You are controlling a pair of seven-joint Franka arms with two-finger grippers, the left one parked.
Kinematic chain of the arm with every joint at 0, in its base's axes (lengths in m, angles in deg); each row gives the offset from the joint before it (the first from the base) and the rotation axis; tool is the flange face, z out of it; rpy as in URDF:
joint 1: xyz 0 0 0.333 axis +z
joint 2: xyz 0 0 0 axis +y
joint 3: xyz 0 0 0.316 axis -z
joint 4: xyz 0.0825 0 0 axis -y
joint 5: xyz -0.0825 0 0.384 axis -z
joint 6: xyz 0 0 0 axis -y
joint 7: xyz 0.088 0 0 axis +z
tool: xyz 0 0 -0.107 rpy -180 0 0
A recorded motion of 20 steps. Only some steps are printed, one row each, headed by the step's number.
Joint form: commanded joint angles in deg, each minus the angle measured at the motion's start. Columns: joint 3, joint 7, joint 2, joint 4, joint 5, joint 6, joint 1.
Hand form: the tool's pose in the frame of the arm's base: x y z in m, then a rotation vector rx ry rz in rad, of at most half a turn. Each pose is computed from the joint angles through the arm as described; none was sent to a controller.
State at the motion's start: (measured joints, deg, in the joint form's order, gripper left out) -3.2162 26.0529 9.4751 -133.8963 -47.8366 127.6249 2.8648
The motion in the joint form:
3: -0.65 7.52 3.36 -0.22 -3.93 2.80 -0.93
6: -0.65 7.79 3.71 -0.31 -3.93 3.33 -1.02
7: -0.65 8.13 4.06 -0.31 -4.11 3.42 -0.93
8: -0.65 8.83 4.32 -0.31 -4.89 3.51 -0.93
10: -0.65 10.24 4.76 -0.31 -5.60 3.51 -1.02
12: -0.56 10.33 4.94 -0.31 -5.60 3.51 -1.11
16: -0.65 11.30 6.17 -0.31 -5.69 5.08 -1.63
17: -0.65 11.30 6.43 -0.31 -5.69 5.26 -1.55
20: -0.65 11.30 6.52 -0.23 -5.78 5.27 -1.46
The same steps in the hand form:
3: 0.4865 0.0695 0.2239 -2.4899 0.0245 0.1490
6: 0.4862 0.0677 0.2206 -2.4953 0.0267 0.1466
7: 0.4855 0.0684 0.2177 -2.4942 0.0236 0.1500
8: 0.4853 0.0684 0.2157 -2.4870 0.0249 0.1450
10: 0.4847 0.0678 0.2120 -2.4791 0.0125 0.1399
12: 0.4845 0.0662 0.2105 -2.4793 0.0157 0.1418
16: 0.4848 0.0598 0.2007 -2.4945 0.0229 0.1311
17: 0.4844 0.0601 0.1985 -2.4965 0.0240 0.1343
20: 0.4847 0.0609 0.1983 -2.4957 0.0239 0.1346

